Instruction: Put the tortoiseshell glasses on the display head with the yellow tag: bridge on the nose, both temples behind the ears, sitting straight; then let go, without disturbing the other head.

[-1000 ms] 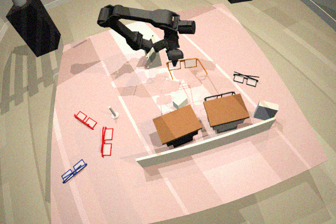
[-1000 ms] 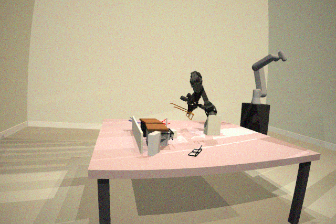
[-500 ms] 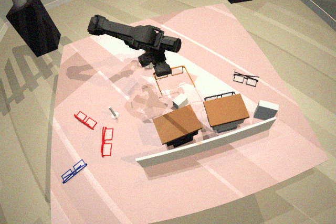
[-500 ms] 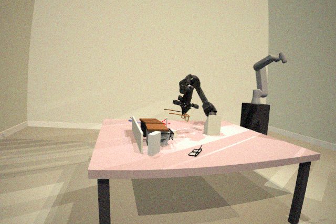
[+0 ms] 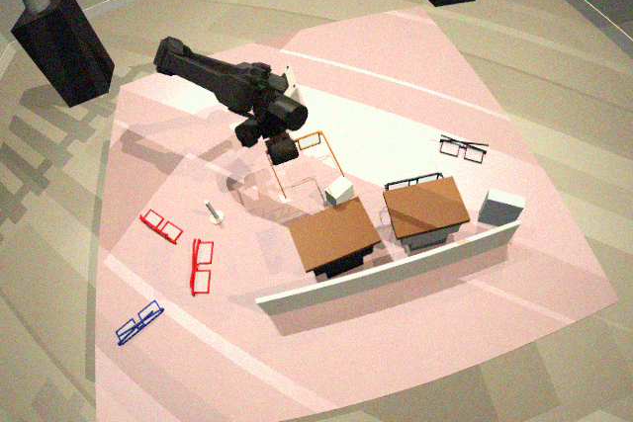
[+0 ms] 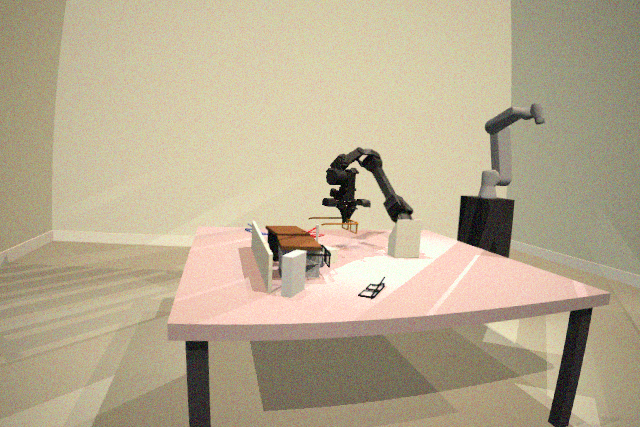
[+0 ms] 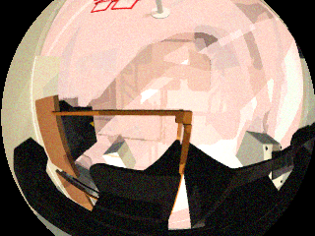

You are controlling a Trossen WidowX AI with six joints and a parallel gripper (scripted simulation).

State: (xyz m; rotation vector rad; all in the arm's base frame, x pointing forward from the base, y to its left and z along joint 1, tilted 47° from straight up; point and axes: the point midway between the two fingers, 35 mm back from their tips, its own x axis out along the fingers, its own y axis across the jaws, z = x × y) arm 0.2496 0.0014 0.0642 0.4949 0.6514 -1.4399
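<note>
Now: the pale tag block 10 cm ahead of my gripper tip, 12 cm to the left of it and 10 cm below it. From my gripper tip the other things lie so: white peg: 6 cm ahead, 22 cm to the right, 10 cm below; then long white wall: 35 cm ahead, 17 cm to the left, 7 cm below; then grey block: 29 cm ahead, 47 cm to the left, 7 cm below.
</note>
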